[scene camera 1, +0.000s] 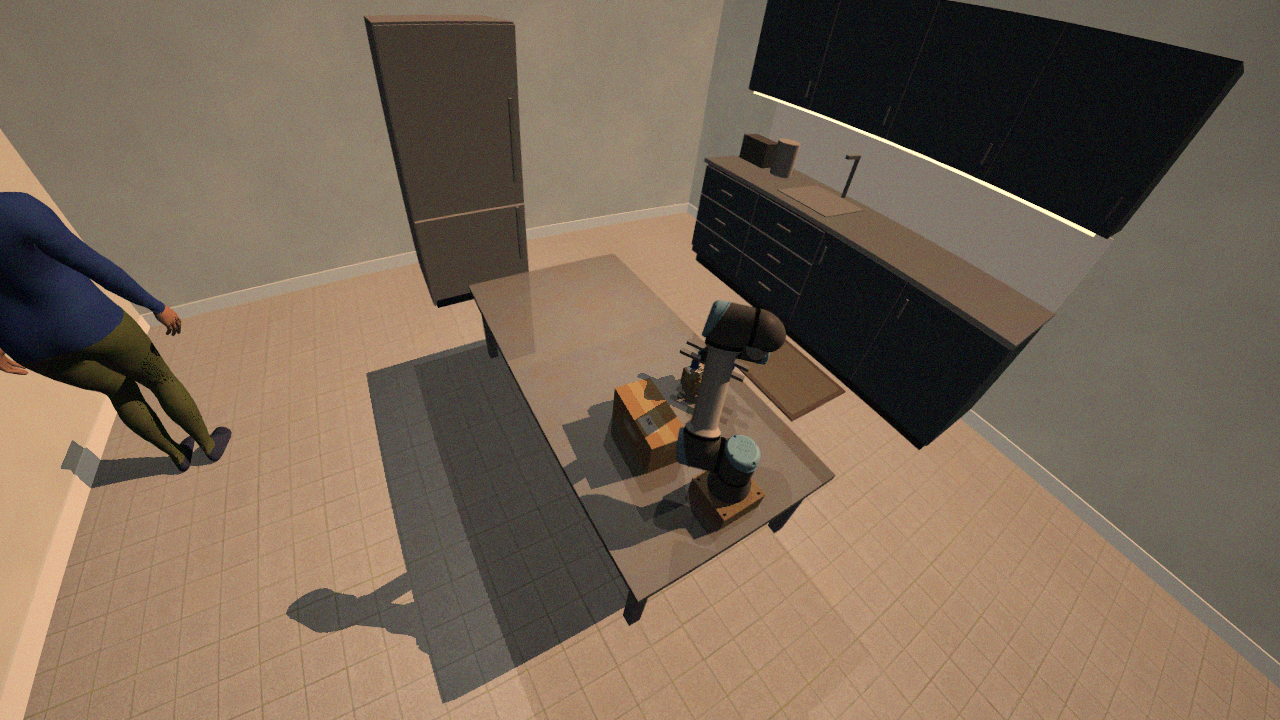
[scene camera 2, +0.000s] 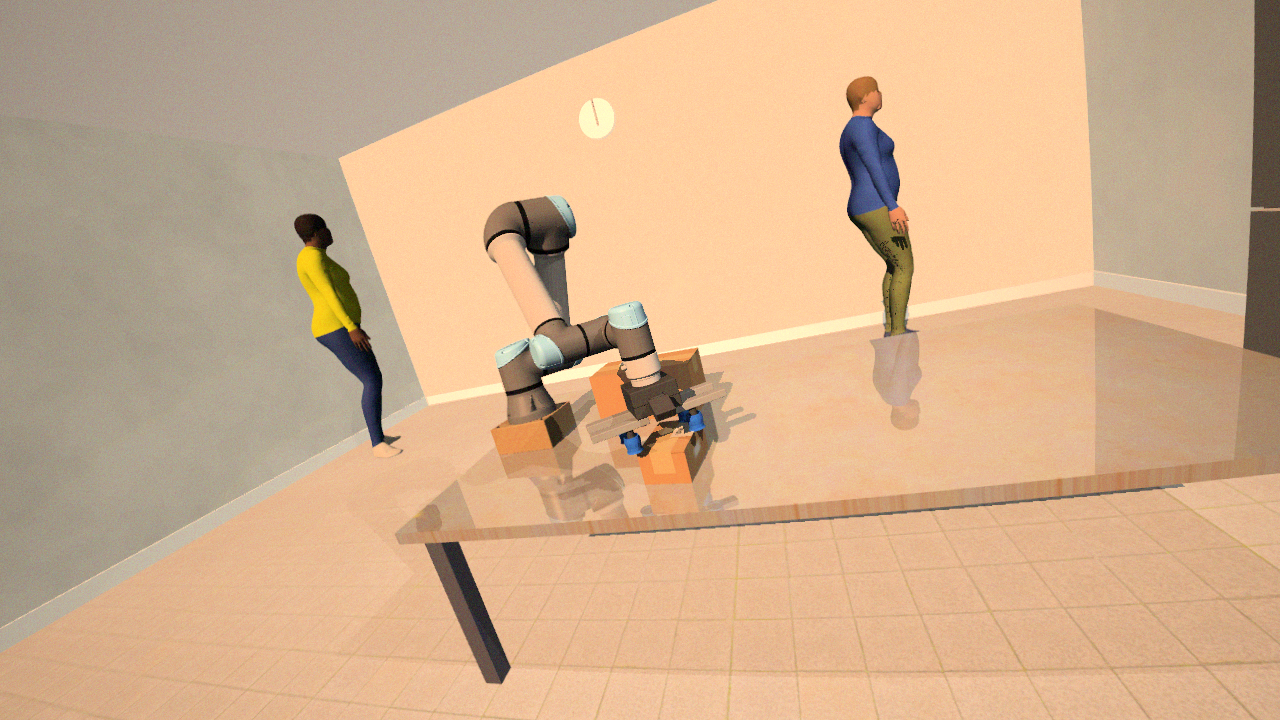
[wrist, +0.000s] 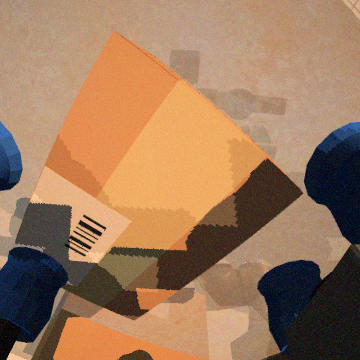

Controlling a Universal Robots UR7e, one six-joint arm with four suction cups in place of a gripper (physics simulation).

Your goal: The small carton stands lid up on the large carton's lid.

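Frame: origin at the arm's base, x ahead, y left, z up, level; metres.
Where they show: hand, its tool point: (scene camera 2: 662, 434) (wrist: 160, 232); arm's base, origin of its link: (scene camera 1: 728, 483) (scene camera 2: 532, 415).
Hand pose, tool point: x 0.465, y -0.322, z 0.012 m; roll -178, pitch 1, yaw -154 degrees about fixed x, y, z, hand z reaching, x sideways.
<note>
Things, the pixels of their top centre, and the offset from my tool point. Level surfaces: height alone.
- small carton, centre of its top: (wrist: 123, 236) (scene camera 2: 670, 434) (scene camera 1: 704, 371) 0.017 m down, 0.012 m ahead, 0.027 m left
- table, height of its surface: 0.092 m down
- barcode label, centre of its top: (wrist: 83, 236) 0.016 m down, 0.032 m ahead, 0.040 m left
- large carton, centre of its top: (scene camera 2: 644, 362) (scene camera 1: 650, 410) 0.062 m up, 0.103 m back, 0.412 m left
The small carton (scene camera 2: 673, 457) (wrist: 168, 164) (scene camera 1: 687, 383) rests on the table (scene camera 1: 573, 305) (scene camera 2: 985, 403), with a barcode label (wrist: 83, 233) on the face turned to the wrist camera. The large carton (scene camera 1: 646, 422) (scene camera 2: 609, 386) stands on the table beside it, its lid bare apart from a label. My gripper (scene camera 2: 662, 427) hangs just above the small carton with suction off. Its blue suction cups (wrist: 336, 178) frame the carton in the wrist view and hold nothing. In scene camera 1 the arm hides most of the small carton.
The arm's base block (scene camera 1: 725, 502) (scene camera 2: 535, 435) sits at the table's near end. A person in blue (scene camera 1: 62, 313) (scene camera 2: 872, 179) and one in yellow (scene camera 2: 329, 290) stand on the floor. A fridge (scene camera 1: 456, 152) and kitchen counter (scene camera 1: 895, 242) line the walls.
</note>
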